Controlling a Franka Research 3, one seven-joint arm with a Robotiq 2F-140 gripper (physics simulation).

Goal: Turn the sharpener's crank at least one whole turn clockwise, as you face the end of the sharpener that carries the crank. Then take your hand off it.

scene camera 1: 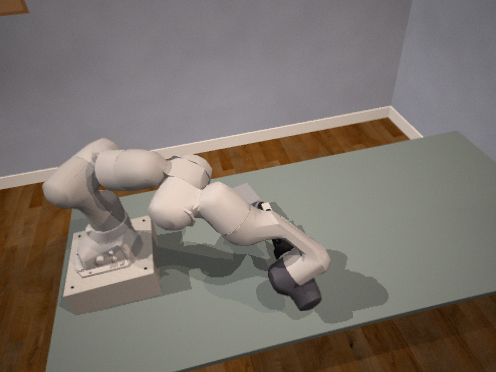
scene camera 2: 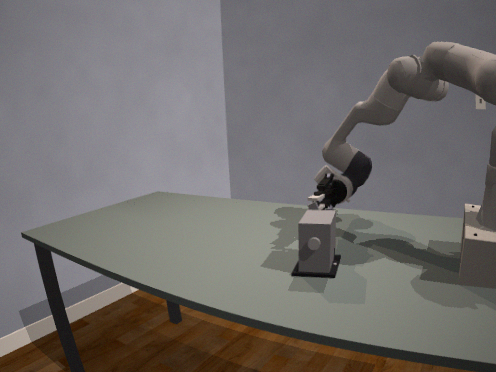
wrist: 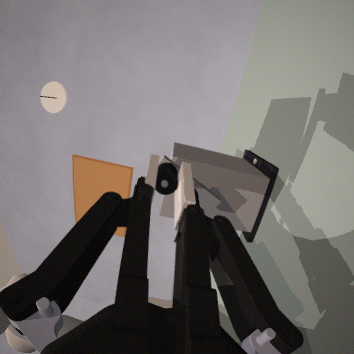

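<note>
The sharpener [scene camera 1: 247, 192] [scene camera 2: 316, 240] [wrist: 255, 197] is a grey box standing upright on a black base plate [scene camera 2: 313, 274] [wrist: 263, 204]. A pale round disc [scene camera 2: 314, 243] is on its face toward scene camera 2; the crank is at the opposite end. The black crank knob [wrist: 166, 178] has a small grey centre. My gripper [scene camera 2: 320, 202] [wrist: 166, 171] is shut on this knob, one pale pad on each side, just off the crank end. A thin grey bar, seemingly the crank arm, slants behind the right finger in the wrist view. In scene camera 1 the arm hides the crank and most of the fingers.
The sharpener stands near one long edge of the green table [scene camera 1: 400, 210] [scene camera 2: 175, 240]. The robot's base block [scene camera 1: 112, 295] [scene camera 2: 477, 260] stands at the table's end. An orange panel [wrist: 100, 190] and a pale round disc [wrist: 53, 97] show behind the gripper in the wrist view.
</note>
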